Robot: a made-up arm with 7 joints.
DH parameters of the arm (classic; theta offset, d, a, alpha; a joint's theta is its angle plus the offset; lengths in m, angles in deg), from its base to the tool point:
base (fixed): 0 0.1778 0 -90
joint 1: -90 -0.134 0.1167 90
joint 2: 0 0.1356 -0.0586 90
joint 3: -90 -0.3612 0.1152 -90
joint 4: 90 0.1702 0.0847 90
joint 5: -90 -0.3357 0.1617 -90
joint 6: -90 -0.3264 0.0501 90
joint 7: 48.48 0 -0.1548 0
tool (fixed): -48.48 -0.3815 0 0
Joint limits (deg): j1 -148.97..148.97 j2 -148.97..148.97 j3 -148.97..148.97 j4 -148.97..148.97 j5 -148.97..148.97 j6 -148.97..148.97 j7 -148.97..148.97
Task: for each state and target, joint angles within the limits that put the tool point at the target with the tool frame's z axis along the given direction. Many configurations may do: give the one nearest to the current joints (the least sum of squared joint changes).
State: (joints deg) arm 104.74 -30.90 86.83 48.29 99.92 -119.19 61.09
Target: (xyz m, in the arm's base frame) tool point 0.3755 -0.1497 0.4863 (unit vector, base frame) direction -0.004 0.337 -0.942
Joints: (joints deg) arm 55.66 -50.56 138.30 40.15 81.92 -118.90 54.48
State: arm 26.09 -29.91 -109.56 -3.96 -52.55 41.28 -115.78
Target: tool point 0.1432 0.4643 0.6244 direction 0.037 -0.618 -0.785
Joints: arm -8.77 24.43 -94.95 -13.97 -70.04 89.88 -114.11
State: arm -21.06 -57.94 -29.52 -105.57 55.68 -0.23 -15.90
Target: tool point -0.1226 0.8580 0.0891 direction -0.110 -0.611 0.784
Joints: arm 22.45 -28.45 -25.42 -94.50 48.92 15.65 34.35
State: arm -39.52 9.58 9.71 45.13 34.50 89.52 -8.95
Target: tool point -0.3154 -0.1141 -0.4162 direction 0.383 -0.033 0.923
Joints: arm -32.14 1.08 0.37 25.19 34.17 46.27 -3.98
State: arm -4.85 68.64 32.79 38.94 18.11 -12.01 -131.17
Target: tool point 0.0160 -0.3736 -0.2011 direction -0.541 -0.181 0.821
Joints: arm 16.71 94.32 62.93 21.35 33.39 -47.13 -111.66
